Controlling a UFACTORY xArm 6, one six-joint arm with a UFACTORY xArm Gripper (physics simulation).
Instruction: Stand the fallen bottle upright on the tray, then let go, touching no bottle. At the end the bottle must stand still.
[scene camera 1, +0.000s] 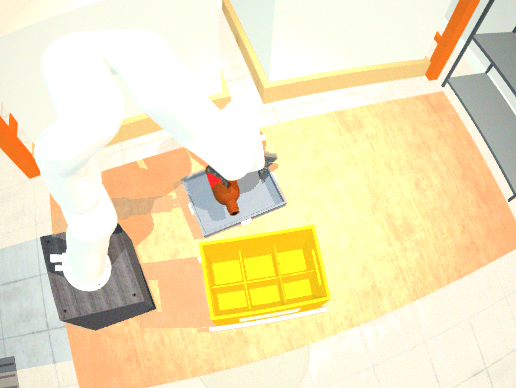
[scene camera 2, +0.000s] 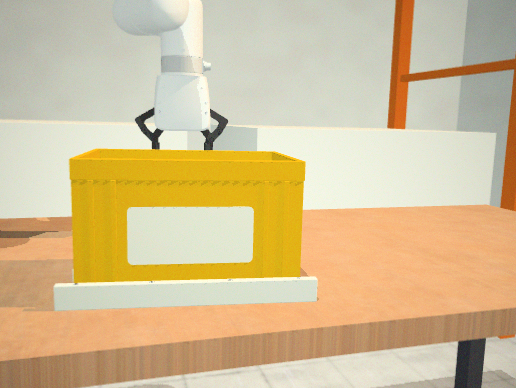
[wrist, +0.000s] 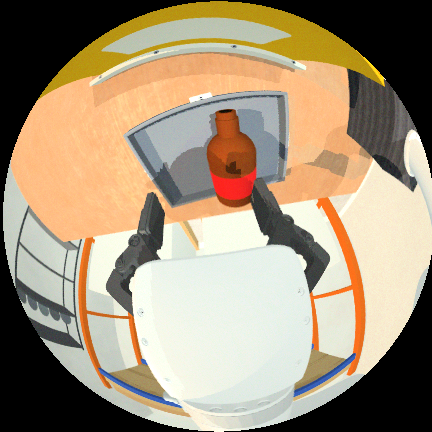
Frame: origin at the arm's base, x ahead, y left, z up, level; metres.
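Seen in the pictures: gripper, between the fingertips: (scene camera 1: 242, 177) (wrist: 205, 194); arm's base, origin of its link: (scene camera 1: 86, 267).
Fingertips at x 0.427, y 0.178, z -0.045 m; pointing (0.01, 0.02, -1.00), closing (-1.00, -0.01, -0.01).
Pixels of each thing's top centre, then the offset from my fingertips to it.
- brown bottle, centre of its top: (wrist: 237, 171) (scene camera 1: 225, 183) 0.044 m back, 0.025 m left, 0.061 m down
- grey tray, centre of its top: (wrist: 217, 153) (scene camera 1: 232, 190) 0.025 m back, 0.026 m left, 0.114 m down
- yellow crate, centre of its top: (scene camera 2: 189, 154) (scene camera 1: 264, 272) 0.005 m back, 0.261 m right, 0.036 m up
A brown bottle (scene camera 1: 226, 194) (wrist: 232, 155) with a red label lies on its side on the grey tray (scene camera 1: 200, 205) (wrist: 286, 135), its neck toward the yellow crate and its base toward the tray's back edge. My gripper (scene camera 1: 245, 179) (scene camera 2: 182, 145) (wrist: 205, 194) is open and empty, near the bottle's base end. In the wrist view the right finger stands at the edge of the red label; whether it touches cannot be told. The left finger stands apart from the bottle. In scene camera 2 the crate hides the bottle, the tray and the fingertips.
The yellow crate (scene camera 1: 260, 235) (scene camera 2: 187, 170) (wrist: 60, 80), with open compartments, stands in front of the tray. The robot's dark base block (scene camera 1: 125, 280) is at the left. A grey shelf unit (scene camera 1: 485, 110) stands off the table's right end. A low white wall (scene camera 2: 375, 170) runs behind the table.
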